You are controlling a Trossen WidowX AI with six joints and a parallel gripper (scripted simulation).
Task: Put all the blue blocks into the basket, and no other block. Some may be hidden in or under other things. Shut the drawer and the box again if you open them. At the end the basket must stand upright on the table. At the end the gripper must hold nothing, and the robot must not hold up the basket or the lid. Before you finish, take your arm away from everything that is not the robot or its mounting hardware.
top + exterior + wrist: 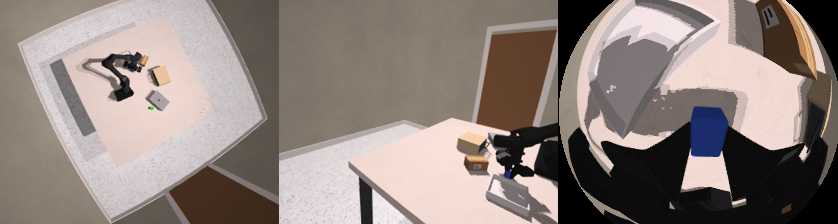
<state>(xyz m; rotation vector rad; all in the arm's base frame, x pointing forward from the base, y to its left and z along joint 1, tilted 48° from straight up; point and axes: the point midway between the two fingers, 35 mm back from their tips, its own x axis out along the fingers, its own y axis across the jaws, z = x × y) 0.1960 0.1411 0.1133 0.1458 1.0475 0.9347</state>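
My hand is 1 cm short of the grey basket, 13 cm to the right of it and 3 cm above it. Also, from my hand: tan drawer unit (23 cm ahead, 23 cm to the right, 1 cm below); cardboard box (16 cm ahead, 1 cm to the left, 1 cm below); red block (14 cm ahead, 1 cm to the right, 3 cm below).
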